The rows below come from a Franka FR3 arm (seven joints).
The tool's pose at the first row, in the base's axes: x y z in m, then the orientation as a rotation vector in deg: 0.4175, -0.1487, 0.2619, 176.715, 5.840, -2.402
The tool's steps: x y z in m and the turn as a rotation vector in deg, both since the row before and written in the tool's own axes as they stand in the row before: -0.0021, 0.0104, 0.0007, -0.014, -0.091, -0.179; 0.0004, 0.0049, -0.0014, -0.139, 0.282, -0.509; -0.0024, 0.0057, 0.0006, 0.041, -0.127, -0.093; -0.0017, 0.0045, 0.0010, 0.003, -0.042, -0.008; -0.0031, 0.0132, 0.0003, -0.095, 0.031, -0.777; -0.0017, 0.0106, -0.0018, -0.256, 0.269, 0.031; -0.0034, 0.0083, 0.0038, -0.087, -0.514, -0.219; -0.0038, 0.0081, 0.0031, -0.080, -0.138, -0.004; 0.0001, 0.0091, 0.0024, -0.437, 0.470, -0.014; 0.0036, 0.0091, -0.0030, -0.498, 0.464, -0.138; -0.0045, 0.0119, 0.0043, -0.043, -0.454, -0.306; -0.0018, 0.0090, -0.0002, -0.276, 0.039, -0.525
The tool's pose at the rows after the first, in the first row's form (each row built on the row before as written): 0.4161, -0.1592, 0.2618, 176.689, 6.112, -2.549; 0.4169, -0.1640, 0.2635, 176.543, 6.907, -2.127; 0.4149, -0.1699, 0.2633, 176.572, 7.045, -2.330; 0.4135, -0.1746, 0.2626, 176.572, 7.055, -2.395; 0.4115, -0.1880, 0.2631, 176.437, 8.252, -2.374; 0.4108, -0.1986, 0.2656, 176.200, 8.211, -1.937; 0.4081, -0.2074, 0.2624, 176.066, 8.519, -2.730; 0.4050, -0.2160, 0.2599, 175.976, 8.516, -2.935; 0.4059, -0.2252, 0.2581, 175.571, 8.553, -2.177; 0.4104, -0.2337, 0.2616, 175.094, 8.778, -1.433; 0.4071, -0.2463, 0.2584, 175.001, 9.215, -2.142; 0.4063, -0.2554, 0.2594, 174.690, 10.010, -2.090
